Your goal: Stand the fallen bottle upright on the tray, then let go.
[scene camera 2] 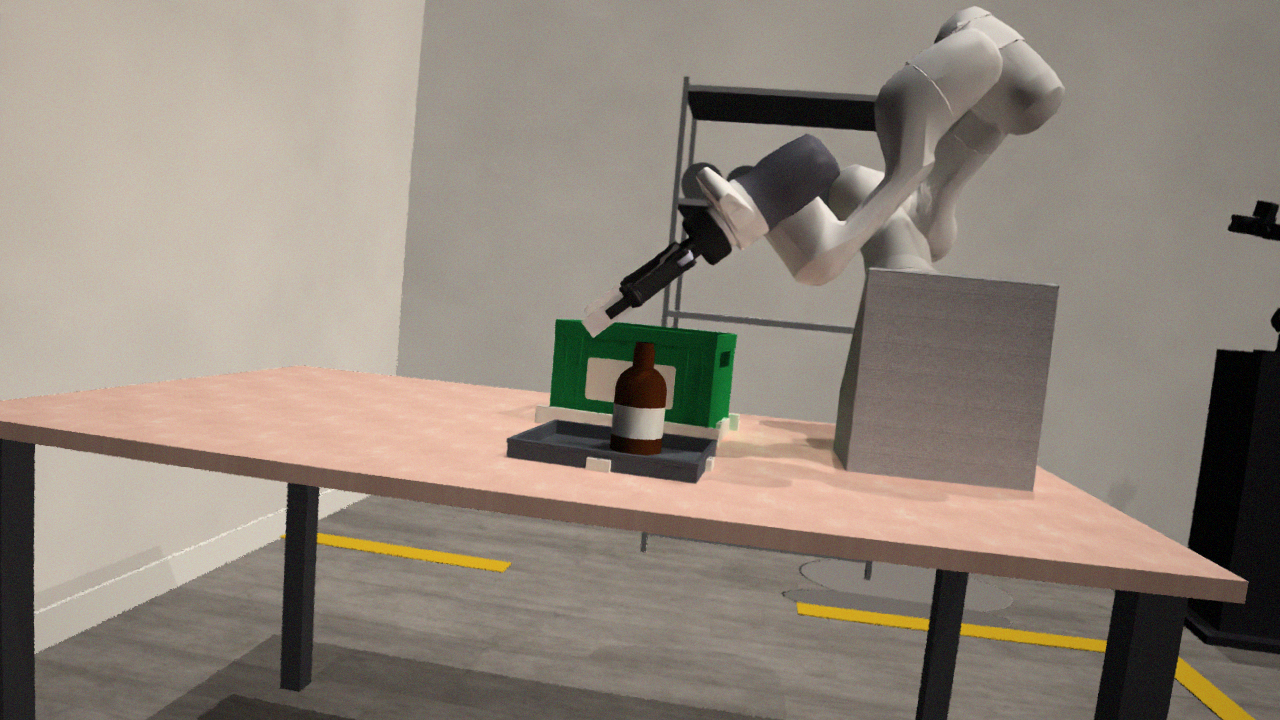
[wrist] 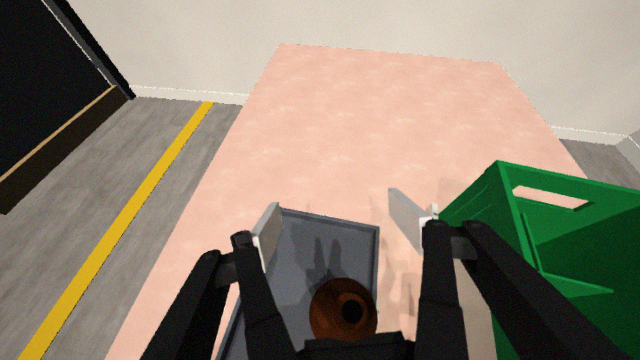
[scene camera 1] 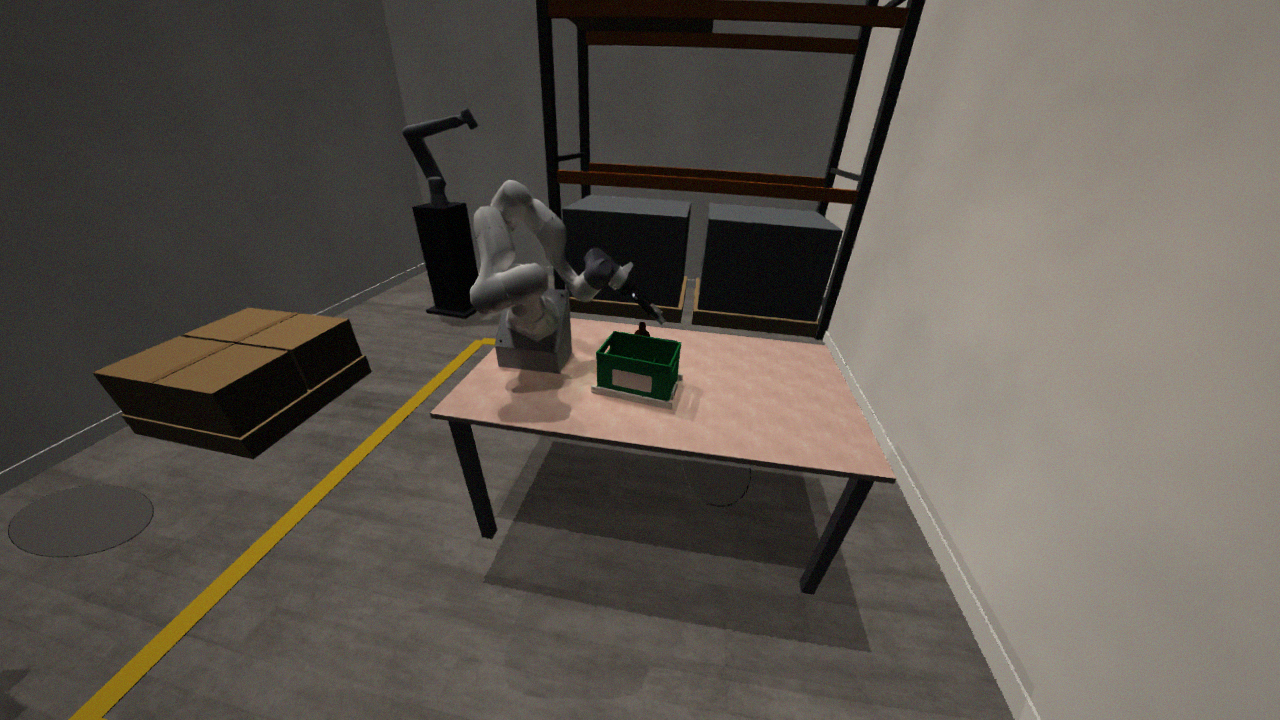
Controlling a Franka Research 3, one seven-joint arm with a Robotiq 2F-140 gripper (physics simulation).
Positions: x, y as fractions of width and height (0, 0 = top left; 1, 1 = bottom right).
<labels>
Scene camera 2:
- my gripper: 0.46, 0.45
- brown bottle: 0.50, 0.55
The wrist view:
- my gripper: 0.52, 0.58
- brown bottle: 0.53, 0.86
</labels>
